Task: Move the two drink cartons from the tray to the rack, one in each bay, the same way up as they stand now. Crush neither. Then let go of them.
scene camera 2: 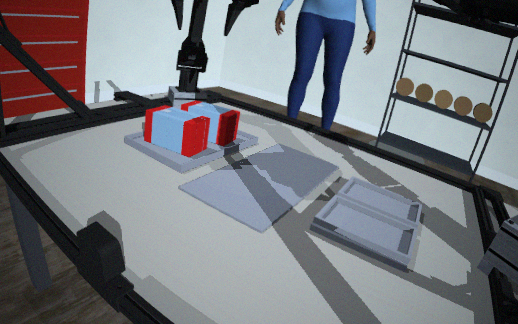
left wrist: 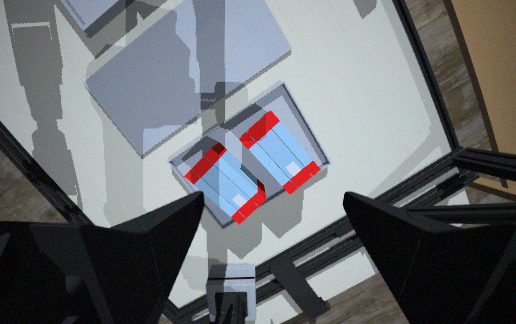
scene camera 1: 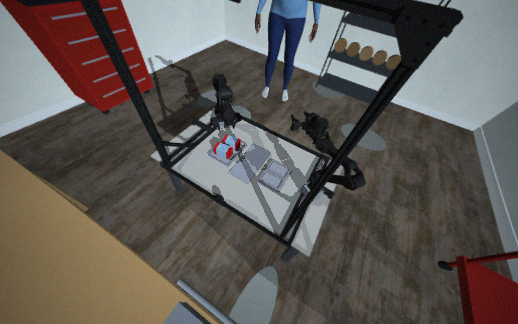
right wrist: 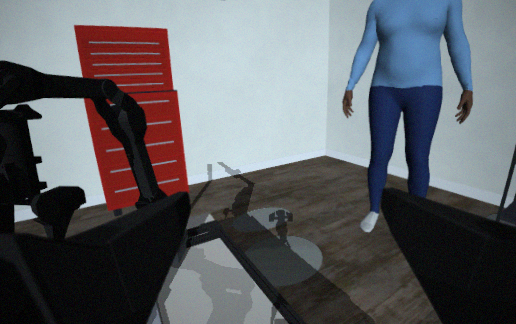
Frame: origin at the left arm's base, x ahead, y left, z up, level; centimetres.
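Where they show: left gripper, between the fingertips: (scene camera 2: pixel 203 33) (left wrist: pixel 274 198) (scene camera 1: pixel 226 129); right gripper, between the fingertips: (scene camera 1: pixel 297 113) (right wrist: pixel 284 199); left arm's base, origin of its link: (scene camera 2: pixel 187 89) (left wrist: pixel 231 304).
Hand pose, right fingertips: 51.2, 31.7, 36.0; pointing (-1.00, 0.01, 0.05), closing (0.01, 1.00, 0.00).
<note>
Each offset is from my right fingertips to the top centre of the thing, as dx, dy, dz. "spot": to the spot under its first point.
Two light-blue cartons with red ends lie side by side on the grey tray @[spot: -14.6, -46.9, -40.8] (scene camera 1: pixel 218 160) (scene camera 2: pixel 150 153) (left wrist: pixel 306 123): the nearer carton @[-19.5, -41.3, -34.2] (scene camera 1: pixel 223 150) (scene camera 2: pixel 167 130) (left wrist: pixel 280 150) and the farther carton @[-24.7, -32.5, -34.2] (scene camera 1: pixel 232 142) (scene camera 2: pixel 212 115) (left wrist: pixel 227 182). The grey rack @[+12.7, -14.5, -39.6] (scene camera 1: pixel 275 175) (scene camera 2: pixel 360 244) has two empty bays; its corner shows in the left wrist view. My left gripper (scene camera 1: pixel 224 123) (scene camera 2: pixel 203 30) (left wrist: pixel 274 198) is open and empty, high above the tray side of the table. My right gripper (scene camera 1: pixel 293 123) (right wrist: pixel 284 199) is open and empty, raised beyond the table's back edge, away from the cartons.
A thin flat grey plate (scene camera 1: pixel 243 172) (scene camera 2: pixel 255 205) (left wrist: pixel 145 90) lies between tray and rack. A black frame surrounds the table, with upright posts. A small black block @[spot: +13.7, -57.9, -36.1] (scene camera 1: pixel 216 195) (scene camera 2: pixel 101 252) sits on the front rail. A person (scene camera 1: pixel 285 45) (scene camera 2: pixel 325 60) (right wrist: pixel 407 100) stands behind the table.
</note>
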